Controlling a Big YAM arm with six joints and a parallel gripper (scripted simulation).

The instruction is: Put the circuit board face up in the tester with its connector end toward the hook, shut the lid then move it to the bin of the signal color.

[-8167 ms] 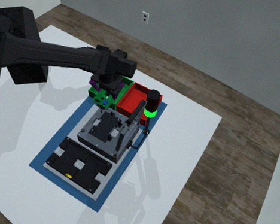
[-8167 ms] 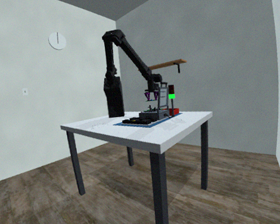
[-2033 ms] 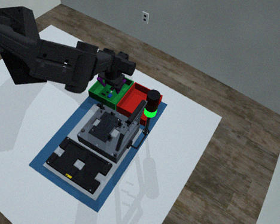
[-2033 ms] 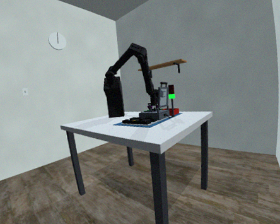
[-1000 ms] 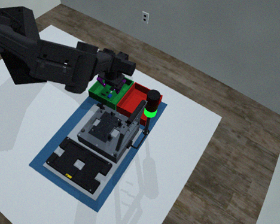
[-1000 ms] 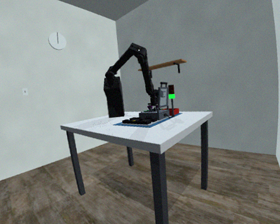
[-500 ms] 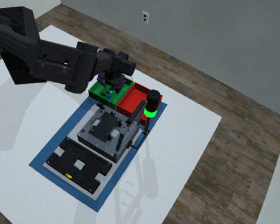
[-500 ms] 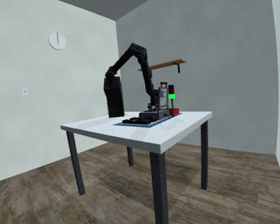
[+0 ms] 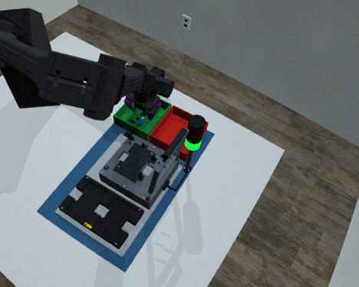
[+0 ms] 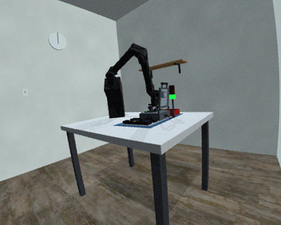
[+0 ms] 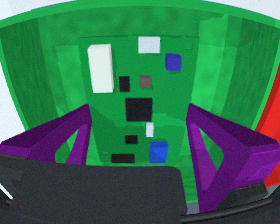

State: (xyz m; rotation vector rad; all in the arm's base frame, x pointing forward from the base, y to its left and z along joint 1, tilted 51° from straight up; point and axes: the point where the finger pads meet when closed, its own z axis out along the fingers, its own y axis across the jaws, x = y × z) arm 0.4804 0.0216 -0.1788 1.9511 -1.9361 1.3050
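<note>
Right now my hand is 1 cm above the green bin. Round my hand: black latch hook: 1 cm ahead, 15 cm to the right, 7 cm above; then green circuit board: right at my hand; then red bin: 15 cm ahead, 3 cm to the right, 1 cm below.
</note>
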